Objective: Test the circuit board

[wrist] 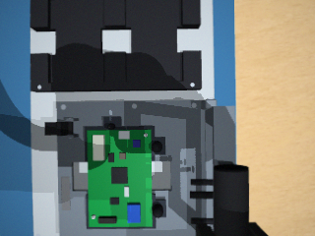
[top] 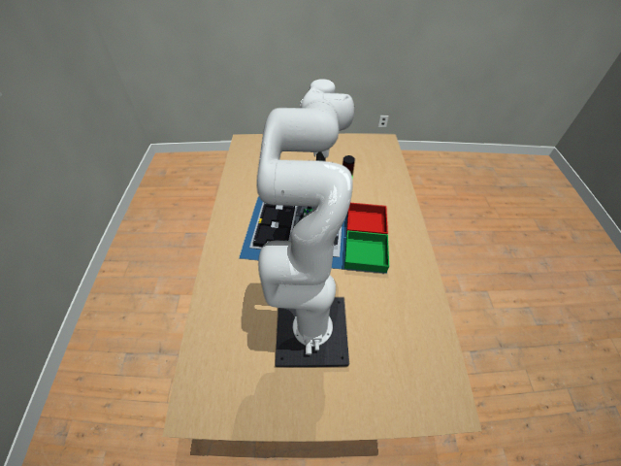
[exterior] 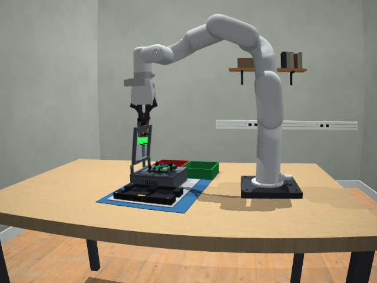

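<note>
The green circuit board is 20 cm below my hand, 8 cm behind it and 1 cm to the left of it. The rest, counted from my hand: tester lid: 9 cm below, 1 cm ahead; red bin: 26 cm below, 19 cm to the right, 6 cm behind; green bin: 26 cm below, 21 cm behind, 18 cm to the right.
</note>
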